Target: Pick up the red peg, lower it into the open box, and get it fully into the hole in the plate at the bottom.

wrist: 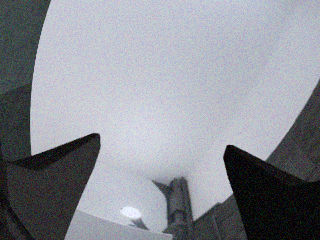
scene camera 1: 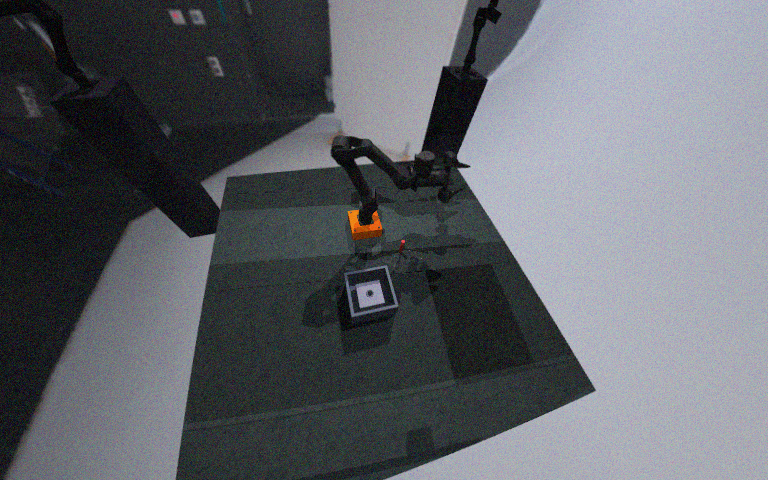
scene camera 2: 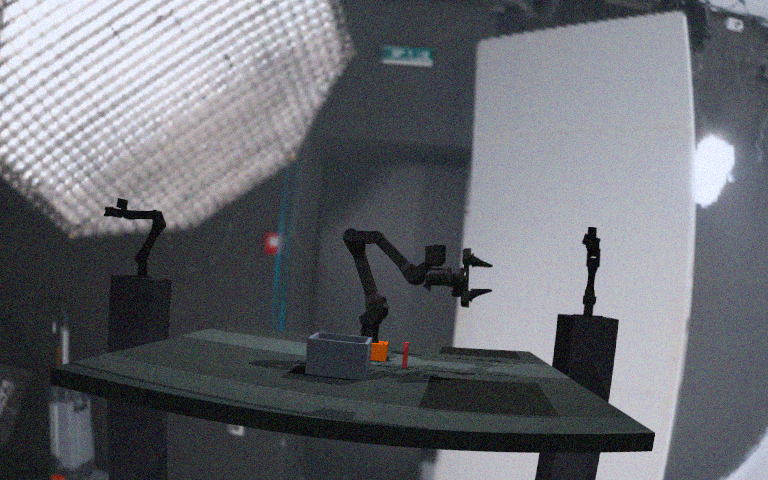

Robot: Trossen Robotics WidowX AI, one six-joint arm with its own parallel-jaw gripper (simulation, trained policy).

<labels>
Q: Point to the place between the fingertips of my gripper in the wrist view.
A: At 164, 147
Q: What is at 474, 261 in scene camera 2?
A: My gripper.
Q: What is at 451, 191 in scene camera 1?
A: My gripper.
</labels>
